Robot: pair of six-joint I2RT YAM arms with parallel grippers.
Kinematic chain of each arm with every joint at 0, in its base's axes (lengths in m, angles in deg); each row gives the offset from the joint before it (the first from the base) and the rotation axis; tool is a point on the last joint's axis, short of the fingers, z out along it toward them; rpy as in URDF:
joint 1: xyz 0 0 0.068 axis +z
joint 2: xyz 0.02 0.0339 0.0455 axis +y
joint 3: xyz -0.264 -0.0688 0 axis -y
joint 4: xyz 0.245 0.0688 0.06 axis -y
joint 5: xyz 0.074 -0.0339 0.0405 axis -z
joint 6: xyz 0.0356 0 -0.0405 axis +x
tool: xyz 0 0 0 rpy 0 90 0
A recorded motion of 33 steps. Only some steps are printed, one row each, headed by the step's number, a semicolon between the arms.
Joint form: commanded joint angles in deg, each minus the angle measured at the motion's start. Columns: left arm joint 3, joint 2, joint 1, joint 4, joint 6, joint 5; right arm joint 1, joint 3, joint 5, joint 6, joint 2, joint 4.
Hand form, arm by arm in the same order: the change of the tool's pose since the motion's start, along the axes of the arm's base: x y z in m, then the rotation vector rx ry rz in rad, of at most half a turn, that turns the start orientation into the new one. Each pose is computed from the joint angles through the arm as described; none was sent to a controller.
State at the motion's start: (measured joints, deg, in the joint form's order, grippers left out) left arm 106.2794 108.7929 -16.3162 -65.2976 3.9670 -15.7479; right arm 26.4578 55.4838 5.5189 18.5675 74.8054 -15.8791
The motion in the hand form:
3: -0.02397 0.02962 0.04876 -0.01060 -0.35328 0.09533; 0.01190 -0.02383 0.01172 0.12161 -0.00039 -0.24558
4: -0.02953 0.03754 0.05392 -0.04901 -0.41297 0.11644; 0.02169 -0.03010 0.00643 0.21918 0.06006 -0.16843
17: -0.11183 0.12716 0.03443 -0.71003 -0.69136 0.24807; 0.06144 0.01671 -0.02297 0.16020 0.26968 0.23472
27: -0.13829 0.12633 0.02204 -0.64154 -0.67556 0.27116; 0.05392 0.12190 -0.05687 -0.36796 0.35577 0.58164
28: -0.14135 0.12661 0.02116 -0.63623 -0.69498 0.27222; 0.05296 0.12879 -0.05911 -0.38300 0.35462 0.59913
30: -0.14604 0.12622 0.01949 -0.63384 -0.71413 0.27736; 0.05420 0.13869 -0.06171 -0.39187 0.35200 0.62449
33: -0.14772 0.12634 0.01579 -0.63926 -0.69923 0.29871; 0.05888 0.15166 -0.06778 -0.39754 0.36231 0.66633
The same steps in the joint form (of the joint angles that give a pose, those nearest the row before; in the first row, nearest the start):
3: -9.17 -12.80 2.94 16.19 0.29 -5.23; -4.72 2.02 4.13 10.61 -0.12 -0.67
4: -11.90 -15.44 4.09 19.94 -0.48 -4.03; -7.69 2.26 -5.72 11.75 1.59 0.43
17: -44.90 -41.01 23.93 48.04 -19.88 31.79; -4.30 13.24 -23.01 -0.26 17.33 -6.40
27: -50.12 -46.94 24.14 45.21 -17.51 28.82; 11.39 29.93 -9.19 -21.11 33.88 -24.34
28: -51.18 -47.91 24.24 46.30 -17.51 28.38; 12.28 30.81 -8.82 -21.59 34.86 -24.61
30: -52.61 -49.30 24.22 47.31 -17.83 27.79; 13.23 32.65 -8.93 -22.16 36.61 -24.92
33: -53.20 -49.58 24.25 46.66 -18.68 27.46; 14.09 35.94 -9.98 -23.23 39.81 -25.96

